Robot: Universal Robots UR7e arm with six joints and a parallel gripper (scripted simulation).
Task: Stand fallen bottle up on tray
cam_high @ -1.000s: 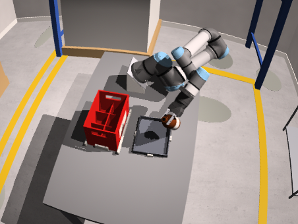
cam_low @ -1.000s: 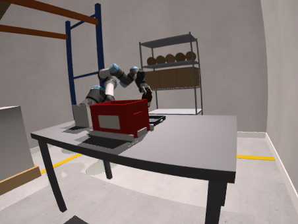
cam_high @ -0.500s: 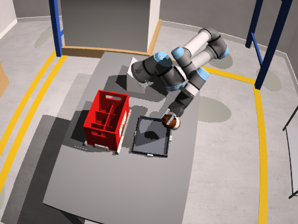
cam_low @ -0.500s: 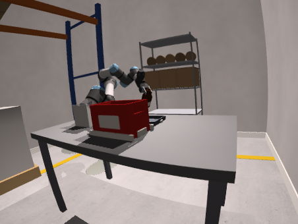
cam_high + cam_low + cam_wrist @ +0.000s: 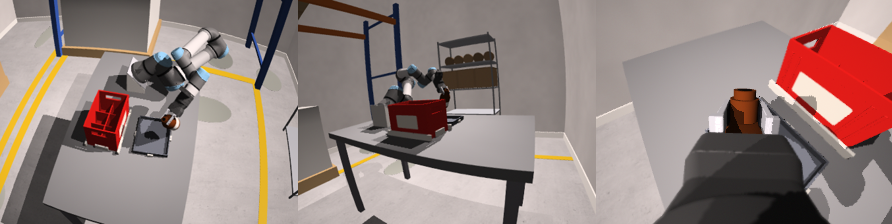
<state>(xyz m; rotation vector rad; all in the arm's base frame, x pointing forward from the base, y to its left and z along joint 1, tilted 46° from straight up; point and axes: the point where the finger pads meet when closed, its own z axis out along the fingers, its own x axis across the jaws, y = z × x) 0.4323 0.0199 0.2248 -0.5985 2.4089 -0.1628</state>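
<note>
Now: the bottle 4 cm below my hand, 2 cm to the left of it and 2 cm behind it. The rest, counted from my hand: tray (19 cm below, 5 cm to the right, 2 cm behind); red crate (32 cm to the right, 12 cm below, 5 cm behind).
</note>
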